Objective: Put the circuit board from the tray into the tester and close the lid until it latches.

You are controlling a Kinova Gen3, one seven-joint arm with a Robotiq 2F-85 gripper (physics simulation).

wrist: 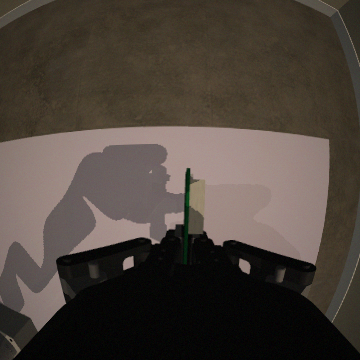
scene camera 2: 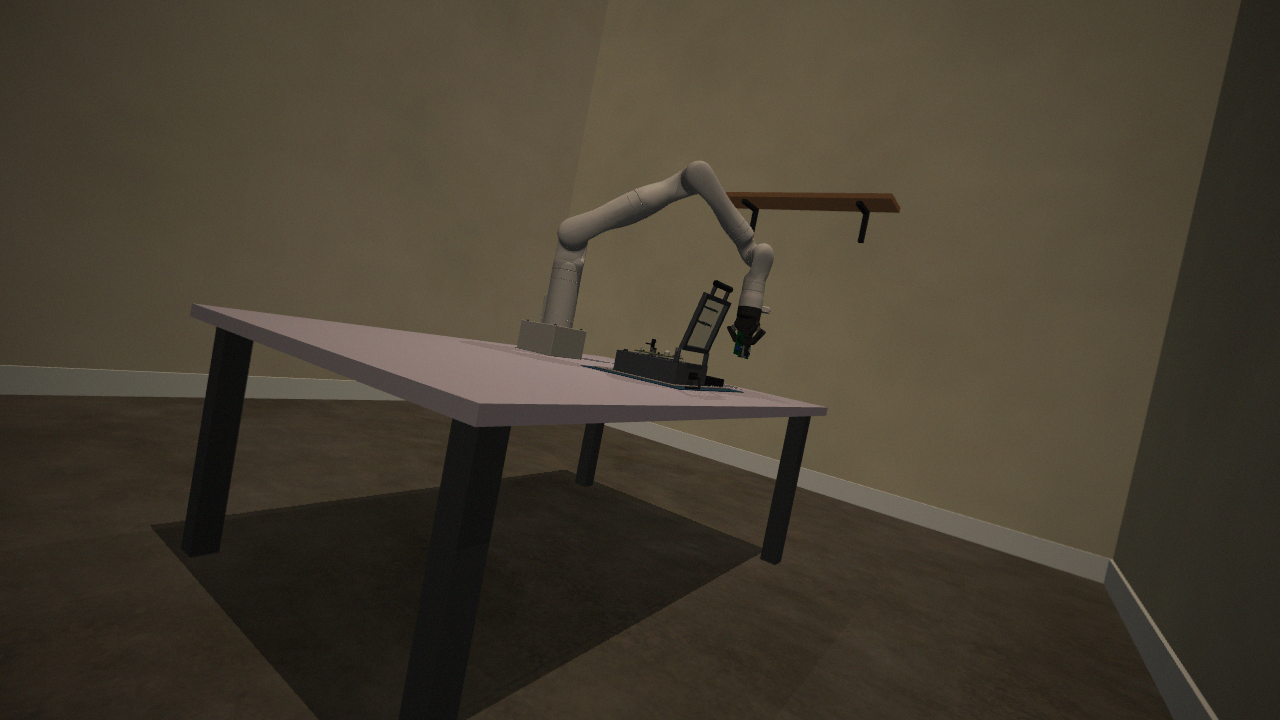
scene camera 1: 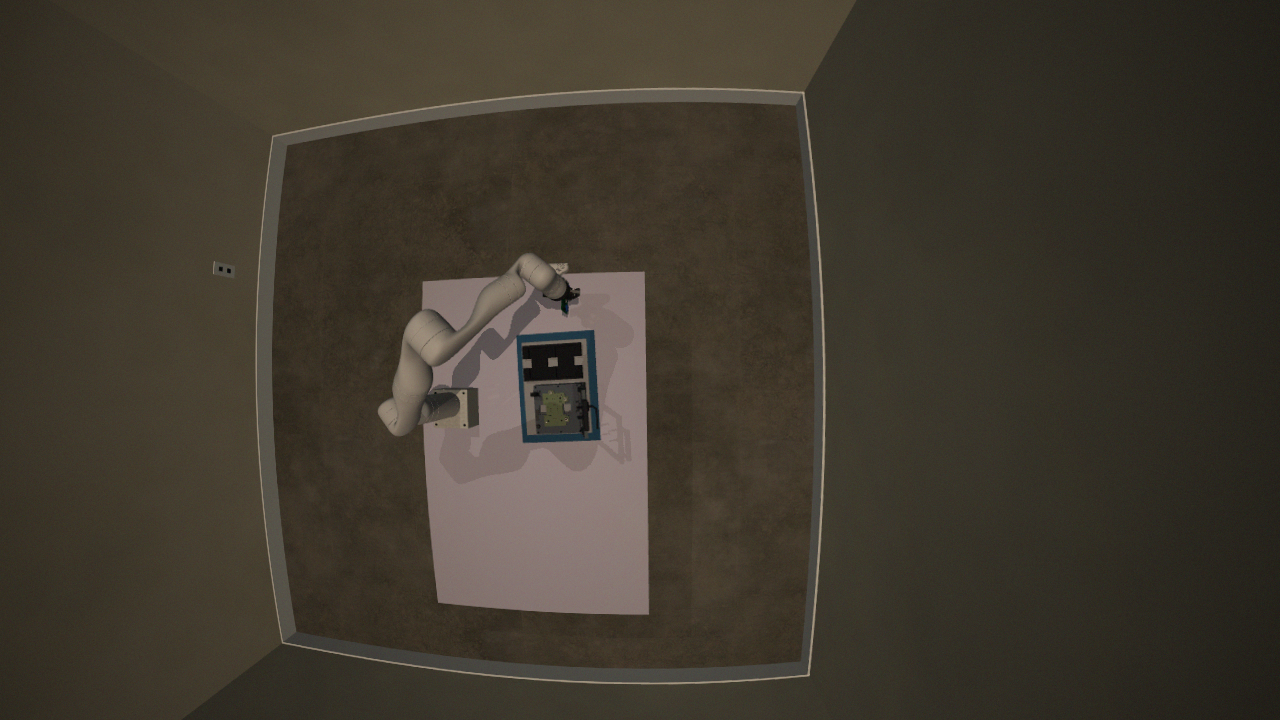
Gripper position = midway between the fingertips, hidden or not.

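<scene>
There is a tester bed (scene camera 1: 554,409) here, and a tester lid (scene camera 2: 710,313) too. As for the green circuit board, I am gripping it with my gripper (scene camera 2: 741,357), which I also see in the wrist view (wrist: 185,234).
</scene>
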